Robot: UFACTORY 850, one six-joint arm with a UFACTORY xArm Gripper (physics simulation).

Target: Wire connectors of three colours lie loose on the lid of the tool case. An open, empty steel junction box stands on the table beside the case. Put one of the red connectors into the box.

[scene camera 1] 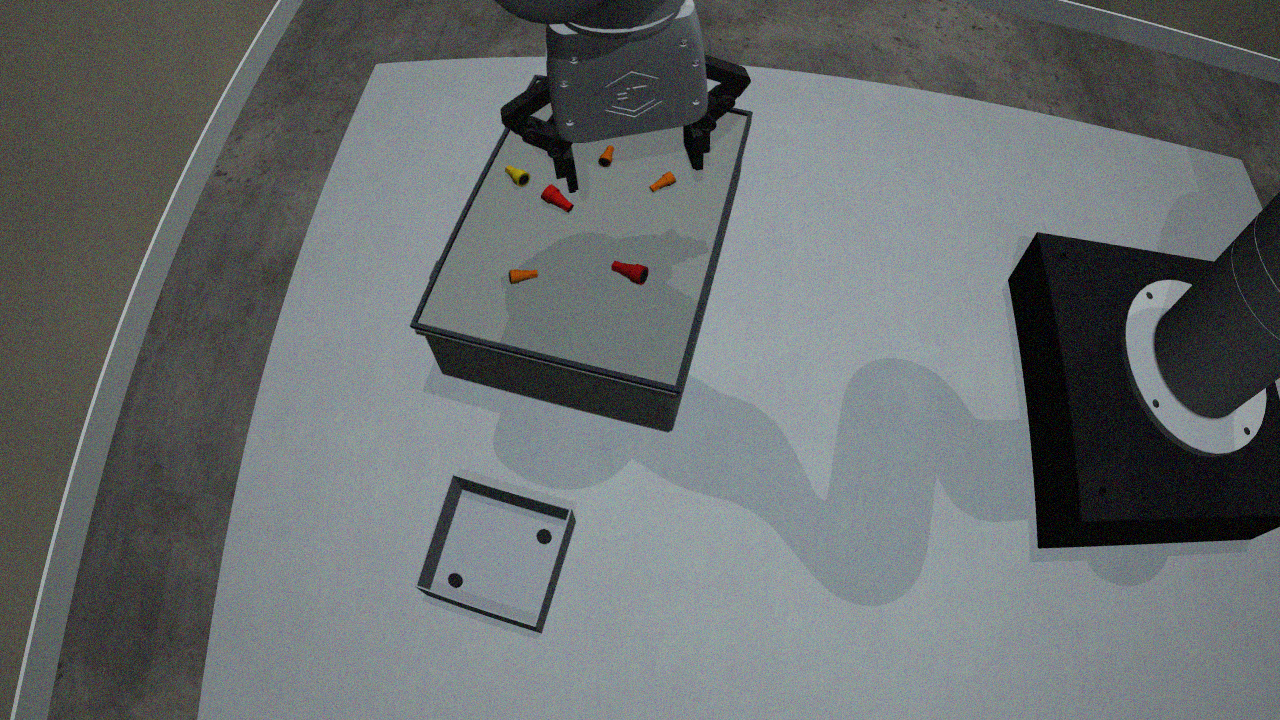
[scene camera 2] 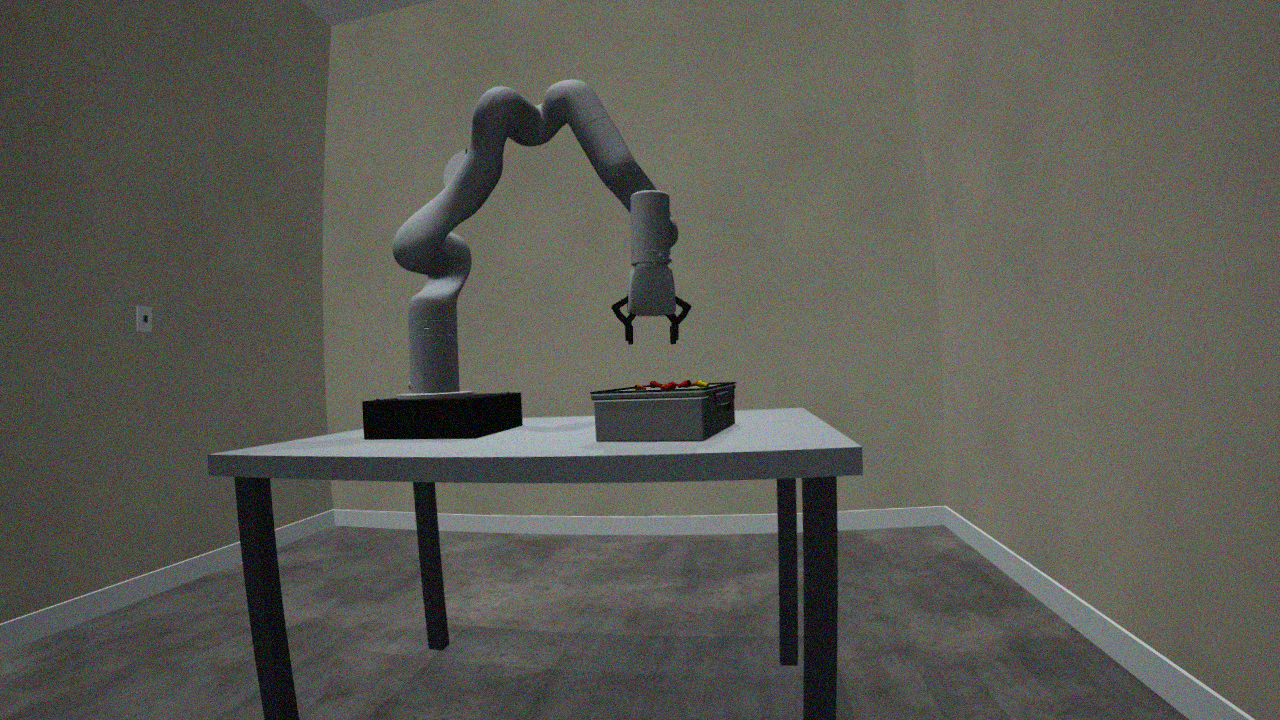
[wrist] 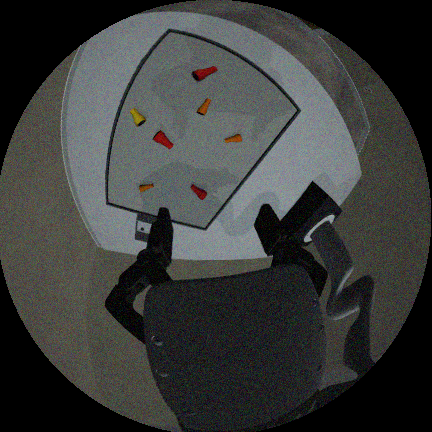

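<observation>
My gripper is open and empty, pointing down above the lid of the grey tool case, clear of it. One red connector lies toward the lid's edge on the box side. A second red connector lies near the yellow one. A third red connector lies at the lid's far end, hidden in scene camera 1. The open, empty junction box stands beside the case; a finger partly covers it in the wrist view.
A yellow connector and three orange connectors lie on the lid. The arm's black base block stands on the table across from the case.
</observation>
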